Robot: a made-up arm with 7 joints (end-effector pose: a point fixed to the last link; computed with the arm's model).
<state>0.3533 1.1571 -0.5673 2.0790 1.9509 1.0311 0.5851</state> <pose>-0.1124 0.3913 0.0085 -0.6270 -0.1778 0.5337 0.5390</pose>
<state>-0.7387 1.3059 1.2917 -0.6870 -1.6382 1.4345 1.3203</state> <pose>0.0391 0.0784 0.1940 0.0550 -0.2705 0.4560 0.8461</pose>
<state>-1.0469 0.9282 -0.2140 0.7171 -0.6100 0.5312 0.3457</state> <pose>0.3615 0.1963 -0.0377 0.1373 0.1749 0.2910 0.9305</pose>
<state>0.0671 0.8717 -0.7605 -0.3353 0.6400 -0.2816 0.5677</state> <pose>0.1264 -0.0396 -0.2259 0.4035 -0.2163 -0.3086 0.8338</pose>
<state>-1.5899 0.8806 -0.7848 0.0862 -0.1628 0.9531 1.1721</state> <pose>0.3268 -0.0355 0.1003 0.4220 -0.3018 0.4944 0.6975</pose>
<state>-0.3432 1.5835 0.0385 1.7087 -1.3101 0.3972 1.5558</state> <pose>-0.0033 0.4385 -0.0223 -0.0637 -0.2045 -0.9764 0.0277</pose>
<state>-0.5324 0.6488 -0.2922 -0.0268 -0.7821 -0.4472 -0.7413</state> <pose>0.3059 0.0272 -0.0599 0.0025 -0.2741 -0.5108 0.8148</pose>
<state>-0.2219 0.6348 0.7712 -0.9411 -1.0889 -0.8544 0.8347</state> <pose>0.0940 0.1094 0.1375 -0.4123 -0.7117 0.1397 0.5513</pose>
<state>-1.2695 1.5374 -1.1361 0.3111 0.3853 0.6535 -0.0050</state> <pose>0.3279 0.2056 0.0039 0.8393 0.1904 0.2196 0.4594</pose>
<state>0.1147 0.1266 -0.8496 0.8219 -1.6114 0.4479 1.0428</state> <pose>-0.0277 -0.0607 -0.3717 -0.0147 0.8852 0.2530 0.3900</pose>
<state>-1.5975 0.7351 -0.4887 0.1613 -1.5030 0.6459 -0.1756</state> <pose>0.2933 -0.0730 0.1463 -0.0767 -0.0037 -0.5398 0.8383</pose>
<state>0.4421 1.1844 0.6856 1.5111 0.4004 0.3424 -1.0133</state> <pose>-0.1462 0.4099 -0.0851 -0.0491 0.8455 0.2544 0.4668</pose>
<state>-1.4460 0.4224 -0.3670 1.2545 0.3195 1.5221 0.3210</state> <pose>0.3565 0.1140 -0.0883 0.4581 0.5627 0.3998 0.5601</pose>
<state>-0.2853 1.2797 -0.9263 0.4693 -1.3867 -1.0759 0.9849</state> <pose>0.2015 0.2208 -0.2084 0.0541 -0.0959 0.4867 0.8666</pose>
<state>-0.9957 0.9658 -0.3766 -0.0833 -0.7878 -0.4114 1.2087</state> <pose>0.2994 0.0055 0.0776 -0.1825 -0.3930 0.2733 0.8588</pose>
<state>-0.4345 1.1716 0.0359 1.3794 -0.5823 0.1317 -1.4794</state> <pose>0.1159 0.4036 -0.1492 -0.1369 0.3829 -0.1719 0.8973</pose>
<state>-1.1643 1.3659 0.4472 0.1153 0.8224 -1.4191 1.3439</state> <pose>0.1635 0.1260 0.2153 0.3090 -0.9394 0.0424 0.1422</pose>
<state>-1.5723 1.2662 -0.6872 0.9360 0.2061 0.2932 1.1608</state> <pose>0.3272 0.2572 0.1182 0.5453 -0.2673 0.6783 0.4138</pose>
